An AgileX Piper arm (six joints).
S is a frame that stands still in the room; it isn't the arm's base.
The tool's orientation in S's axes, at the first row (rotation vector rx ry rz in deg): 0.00, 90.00, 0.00
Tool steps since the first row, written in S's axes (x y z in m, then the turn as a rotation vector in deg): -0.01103, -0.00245, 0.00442, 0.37, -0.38, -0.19; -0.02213, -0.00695, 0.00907, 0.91, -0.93, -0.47; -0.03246, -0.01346, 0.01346, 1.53, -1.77, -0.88; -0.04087, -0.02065, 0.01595, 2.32, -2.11, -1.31; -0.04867, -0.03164, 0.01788, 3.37, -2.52, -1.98; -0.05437, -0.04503, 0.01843, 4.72, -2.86, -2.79; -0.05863, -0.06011, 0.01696, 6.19, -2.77, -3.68
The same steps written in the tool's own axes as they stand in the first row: -0.00442, -0.00245, -0.01103, 0.19, -0.38, 0.37; -0.00907, -0.00695, -0.02213, 0.47, -0.93, 0.91; -0.01346, -0.01346, -0.03246, 0.88, -1.77, 1.53; -0.01595, -0.02065, -0.04087, 1.31, -2.11, 2.32; -0.01788, -0.03164, -0.04867, 1.98, -2.52, 3.37; -0.01843, -0.04503, -0.05437, 2.79, -2.86, 4.72; -0.01696, -0.06011, -0.05863, 3.68, -2.77, 6.19
